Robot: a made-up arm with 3 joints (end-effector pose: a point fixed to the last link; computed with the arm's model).
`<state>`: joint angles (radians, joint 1 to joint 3).
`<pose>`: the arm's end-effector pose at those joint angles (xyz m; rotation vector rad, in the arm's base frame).
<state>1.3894 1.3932 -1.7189</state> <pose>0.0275 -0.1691 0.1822 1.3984 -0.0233 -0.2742</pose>
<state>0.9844 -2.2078 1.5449</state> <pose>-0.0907 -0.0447 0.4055 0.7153 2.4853 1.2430</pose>
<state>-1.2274 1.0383 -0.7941</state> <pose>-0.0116 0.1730 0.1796 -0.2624 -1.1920 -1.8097</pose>
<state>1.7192 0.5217 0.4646</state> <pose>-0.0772 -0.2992 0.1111 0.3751 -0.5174 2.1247</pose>
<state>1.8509 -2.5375 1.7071</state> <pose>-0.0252 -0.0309 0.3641 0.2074 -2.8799 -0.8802</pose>
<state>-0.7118 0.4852 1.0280</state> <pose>-0.1952 0.2976 0.0858 -0.3723 -0.3142 0.3099</pose>
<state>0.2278 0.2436 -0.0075</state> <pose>-0.2723 0.0515 0.1529 0.0287 -0.2424 0.2192</pose>
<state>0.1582 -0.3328 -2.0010</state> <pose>-0.2230 -0.1200 0.1829 -0.3391 0.1814 -1.8236</pose>
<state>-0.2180 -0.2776 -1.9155</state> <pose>-0.2421 -0.0244 0.1785 -0.2535 0.2233 -2.1173</pose>
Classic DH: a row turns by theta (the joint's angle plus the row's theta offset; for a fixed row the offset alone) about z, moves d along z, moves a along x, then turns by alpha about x. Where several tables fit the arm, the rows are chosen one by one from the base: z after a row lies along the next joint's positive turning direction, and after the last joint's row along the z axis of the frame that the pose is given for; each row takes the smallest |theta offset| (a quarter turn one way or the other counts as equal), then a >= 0, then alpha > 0; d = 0 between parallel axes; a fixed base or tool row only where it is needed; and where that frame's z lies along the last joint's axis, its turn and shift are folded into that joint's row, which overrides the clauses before.
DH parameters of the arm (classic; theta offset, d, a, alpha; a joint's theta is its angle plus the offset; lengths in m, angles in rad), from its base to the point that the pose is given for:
joint 1: 0 0.204 -0.193 1.5708
joint 2: 0 -0.003 -0.117 -1.5708
joint 3: 1.1793 0 0.1179 0
tool (fixed): -1.1793 -0.035 0 0

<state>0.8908 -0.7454 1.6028</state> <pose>-0.2759 -0.2705 0.3325 0.3375 0.9076 2.3477</pose>
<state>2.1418 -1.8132 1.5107</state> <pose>0.0479 -0.1753 0.4290 0.6998 -2.1436 -1.7080</pose>
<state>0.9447 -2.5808 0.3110</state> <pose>-0.1683 -0.0271 0.2908 -0.8263 2.5201 0.4487</pose>
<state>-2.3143 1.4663 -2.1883</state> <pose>0.0397 0.1861 0.1465 0.1034 1.6385 1.4169</pose>
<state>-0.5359 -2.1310 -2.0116</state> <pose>-0.2172 0.0311 0.2545 -1.6990 1.8688 -1.3360</pose>
